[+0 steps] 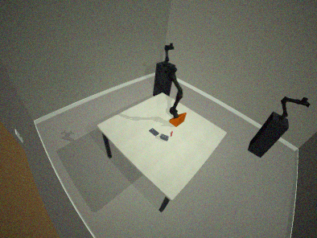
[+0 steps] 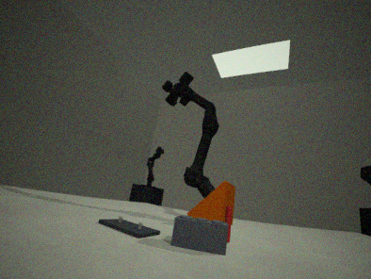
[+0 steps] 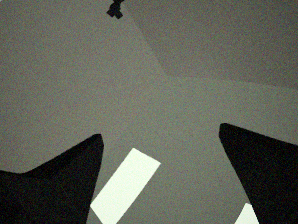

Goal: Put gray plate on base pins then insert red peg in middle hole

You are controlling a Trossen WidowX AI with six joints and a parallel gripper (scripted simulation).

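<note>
My gripper tip is now 68 cm above the gray plate, 52 cm short of it and 41 cm to the right of it. Also, from my gripper tip: red peg (67 cm below, 44 cm to the left, 42 cm ahead); then dark base (70 cm below, 52 cm ahead, 25 cm to the left).
</note>
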